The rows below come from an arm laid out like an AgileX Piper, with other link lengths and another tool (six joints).
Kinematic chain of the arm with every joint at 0, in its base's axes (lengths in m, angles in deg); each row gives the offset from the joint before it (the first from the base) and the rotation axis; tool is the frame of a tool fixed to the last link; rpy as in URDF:
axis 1: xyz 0 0 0.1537 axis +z
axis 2: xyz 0 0 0 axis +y
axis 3: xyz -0.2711 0 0.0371 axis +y
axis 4: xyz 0.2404 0 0.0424 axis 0.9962 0 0.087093
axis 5: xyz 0 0 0 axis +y
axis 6: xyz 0.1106 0 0.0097 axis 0.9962 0 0.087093
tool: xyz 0.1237 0.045 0.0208 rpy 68 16.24 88.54
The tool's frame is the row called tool.
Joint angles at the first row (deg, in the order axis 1, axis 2, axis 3, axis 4, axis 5, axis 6):
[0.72 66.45 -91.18 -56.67 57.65 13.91]
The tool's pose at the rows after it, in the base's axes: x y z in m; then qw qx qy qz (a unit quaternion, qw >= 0):
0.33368 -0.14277 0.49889 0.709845 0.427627 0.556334 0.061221
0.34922 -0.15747 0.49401 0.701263 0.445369 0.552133 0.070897
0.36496 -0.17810 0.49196 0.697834 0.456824 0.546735 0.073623
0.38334 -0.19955 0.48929 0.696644 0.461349 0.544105 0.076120
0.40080 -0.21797 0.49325 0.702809 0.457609 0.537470 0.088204
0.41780 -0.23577 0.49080 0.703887 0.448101 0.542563 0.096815
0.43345 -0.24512 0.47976 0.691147 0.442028 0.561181 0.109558
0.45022 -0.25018 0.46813 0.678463 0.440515 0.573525 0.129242
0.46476 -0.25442 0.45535 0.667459 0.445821 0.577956 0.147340
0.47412 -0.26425 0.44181 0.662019 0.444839 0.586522 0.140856
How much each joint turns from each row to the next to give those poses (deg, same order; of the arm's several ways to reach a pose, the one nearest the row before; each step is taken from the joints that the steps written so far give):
[-5.10 2.89 -2.12 5.60 -2.02 -2.39]
[-5.17 3.51 -2.71 5.50 -2.60 -1.80]
[-5.23 4.09 -3.43 4.84 -2.75 -2.53]
[-4.47 4.64 -3.75 4.41 -2.91 -2.88]
[-3.95 4.28 -4.17 5.13 -3.43 -3.35]
[-3.60 4.34 -3.85 6.20 -2.94 -5.59]
[-2.44 4.09 -3.93 7.57 -0.16 -7.24]
[-1.46 3.99 -3.68 6.37 0.39 -4.98]
[-0.79 3.24 -2.27 4.00 0.10 -2.04]
[-0.45 2.63 -1.29 0.27 -0.50 -1.30]

